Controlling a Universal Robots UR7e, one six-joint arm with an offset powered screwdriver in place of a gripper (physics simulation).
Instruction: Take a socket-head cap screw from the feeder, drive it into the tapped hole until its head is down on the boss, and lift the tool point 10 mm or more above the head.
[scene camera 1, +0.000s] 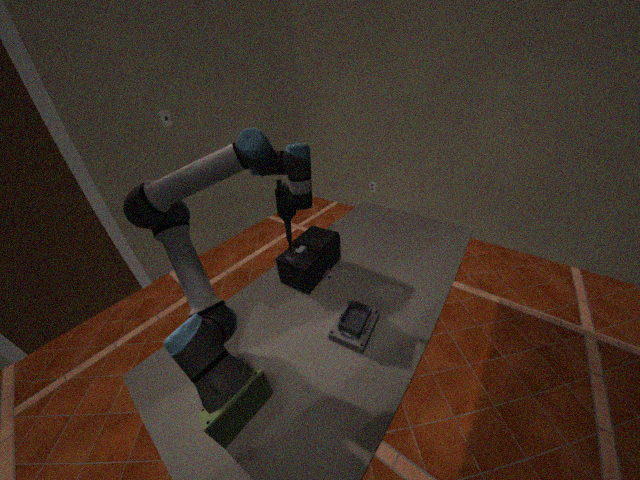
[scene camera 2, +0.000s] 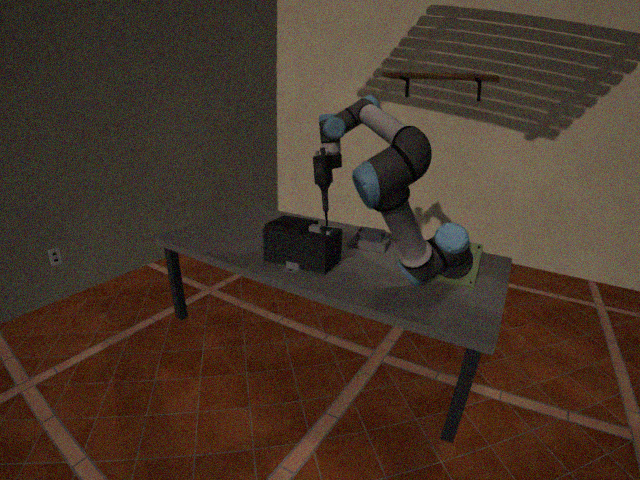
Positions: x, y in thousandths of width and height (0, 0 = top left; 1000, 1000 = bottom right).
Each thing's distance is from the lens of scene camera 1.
black screw feeder (scene camera 1: 490, 553): 96 cm
